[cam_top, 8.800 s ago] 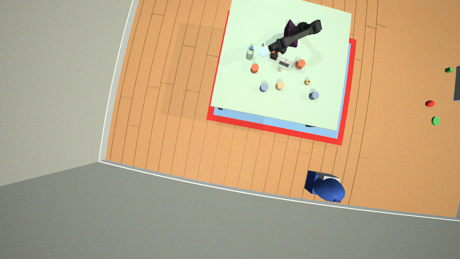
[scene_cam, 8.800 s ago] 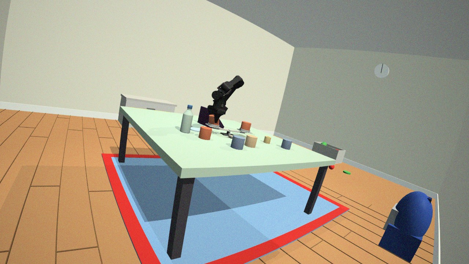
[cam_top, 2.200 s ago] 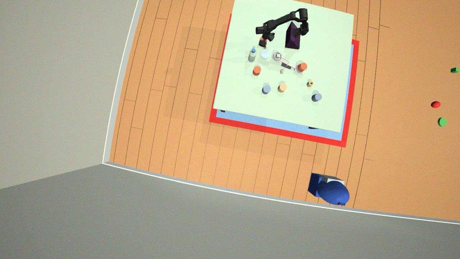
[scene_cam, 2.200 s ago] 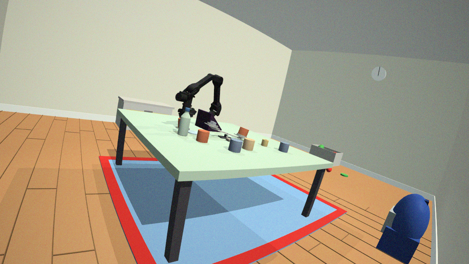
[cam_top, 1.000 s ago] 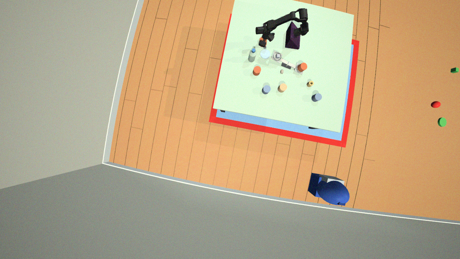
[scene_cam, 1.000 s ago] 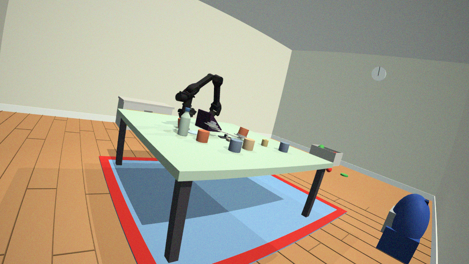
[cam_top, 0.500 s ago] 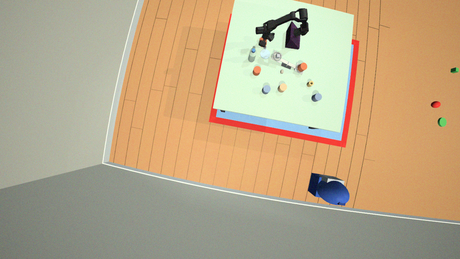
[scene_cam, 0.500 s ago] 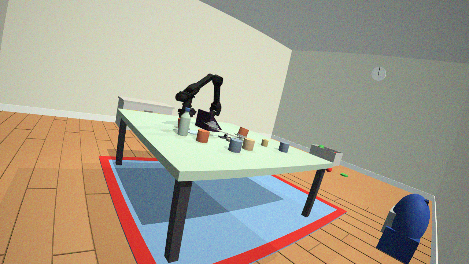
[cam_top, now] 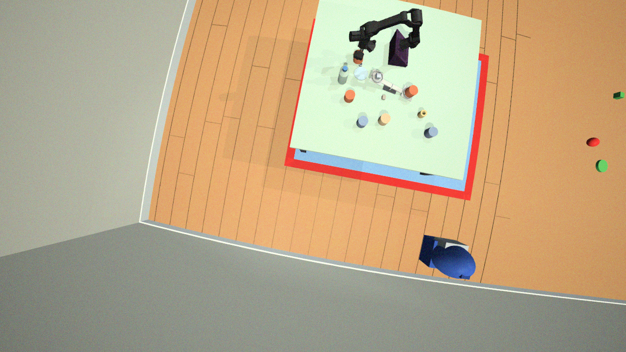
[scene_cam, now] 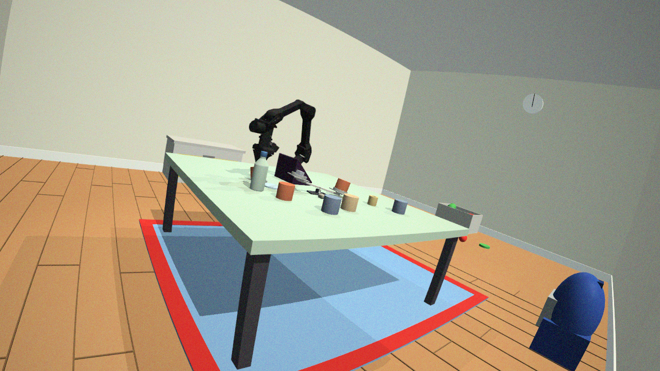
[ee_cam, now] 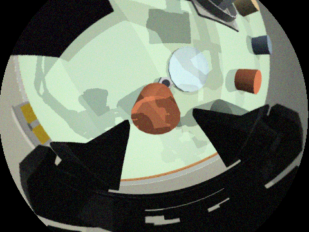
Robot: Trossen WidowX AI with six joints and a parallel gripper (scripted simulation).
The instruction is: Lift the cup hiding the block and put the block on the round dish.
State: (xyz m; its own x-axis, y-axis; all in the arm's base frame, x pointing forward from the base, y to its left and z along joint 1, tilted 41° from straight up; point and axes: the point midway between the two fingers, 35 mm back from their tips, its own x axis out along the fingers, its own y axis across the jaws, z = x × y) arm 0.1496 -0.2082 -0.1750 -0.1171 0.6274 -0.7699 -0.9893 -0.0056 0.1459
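My gripper tip is now 9 cm short of the pale blue round dish, 5 cm to the right of it and 8 cm above it. From my gripper tip the other things lie so: bottle: 18 cm ahead, 7 cm to the right, 3 cm above; then grey-brown block: 22 cm ahead, 26 cm to the left, 7 cm below.
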